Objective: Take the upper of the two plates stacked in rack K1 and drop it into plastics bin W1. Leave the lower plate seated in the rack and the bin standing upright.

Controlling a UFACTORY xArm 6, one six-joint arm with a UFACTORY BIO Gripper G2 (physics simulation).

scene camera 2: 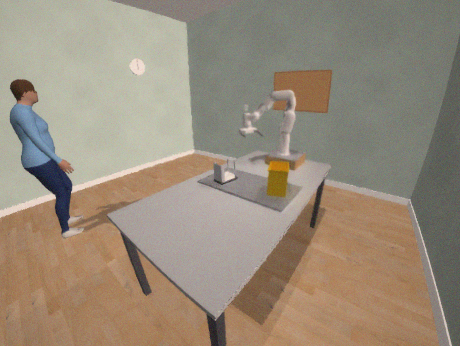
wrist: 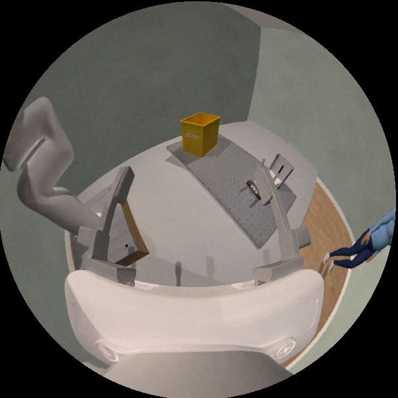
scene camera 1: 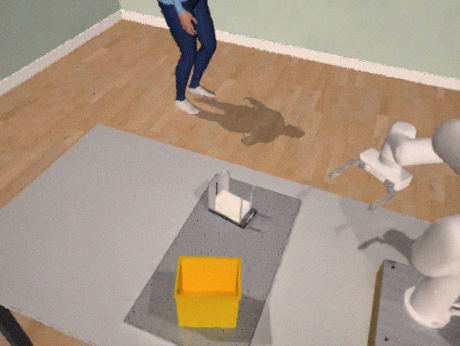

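Pixels of known places: hand, tool point: [scene camera 2: 253, 135] [scene camera 1: 353, 189]; arm's base, link origin: [scene camera 2: 283, 153] [scene camera 1: 426, 306].
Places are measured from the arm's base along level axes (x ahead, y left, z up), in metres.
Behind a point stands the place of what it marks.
Rack K1 [scene camera 1: 212, 196] {z 0.005, x 0.720, y -0.239 m} [scene camera 2: 218, 173] {z -0.004, x 0.724, y -0.278 m} [wrist: 286, 172] stands on the perforated board, with a tall slotted panel on one side and thin posts opposite. The white plates [scene camera 1: 233, 205] {z -0.043, x 0.643, y -0.260 m} [scene camera 2: 229, 176] {z -0.043, x 0.655, y -0.226 m} lie flat and low inside it; upper and lower cannot be told apart. In the wrist view a finger hides part of the rack and plates. The yellow plastics bin W1 [scene camera 1: 207, 311] {z 0.012, x 0.608, y 0.195 m} [scene camera 2: 277, 183] {z 0.007, x 0.704, y 0.160 m} [wrist: 200, 142] stands upright on the board; its inside looks empty where it shows. My gripper [scene camera 1: 351, 192] {z 0.204, x 0.260, y -0.215 m} [scene camera 2: 252, 133] {z 0.204, x 0.260, y -0.215 m} [wrist: 195, 175] is wide open and empty, high above the table, apart from rack and bin.
The grey perforated board [scene camera 1: 200, 250] {z -0.084, x 0.710, y -0.059 m} [scene camera 2: 250, 186] {z -0.084, x 0.656, y -0.049 m} [wrist: 227, 182] lies on the grey table [scene camera 1: 100, 200] {z -0.097, x 1.160, y -0.186 m} [scene camera 2: 190, 235] {z -0.097, x 1.265, y -0.082 m} [wrist: 175, 215]. The arm stands on a wood-sided base block [scene camera 1: 376, 310] {z -0.033, x 0.130, y 0.033 m} [scene camera 2: 298, 163] {z -0.056, x 0.048, y 0.166 m} [wrist: 135, 235]. A person [scene camera 1: 187, 55] [scene camera 2: 35, 135] [wrist: 365, 245] stands on the floor beyond the table.
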